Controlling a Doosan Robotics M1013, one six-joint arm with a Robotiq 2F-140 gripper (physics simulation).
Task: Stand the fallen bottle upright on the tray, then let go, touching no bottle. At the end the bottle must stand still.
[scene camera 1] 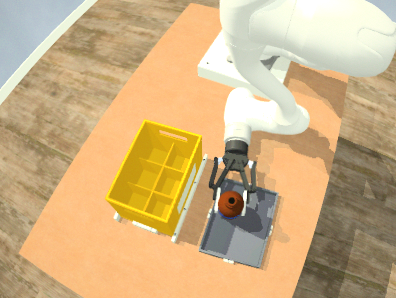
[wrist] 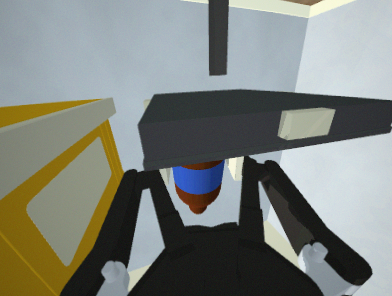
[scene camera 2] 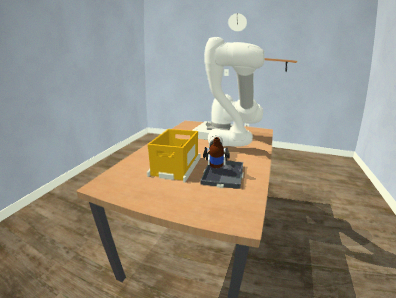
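A brown bottle with a blue label is upright, neck up, over the back left part of the grey tray. My gripper is shut on the bottle, with one pale fingertip pad on each side of its body. In the wrist view the tray's wall hides the bottle's lower end, and whether its base touches the tray floor cannot be told.
A yellow crate with divided compartments stands left of the tray, a narrow gap away. A white rail runs along its near side. The robot's white base is at the back of the wooden table.
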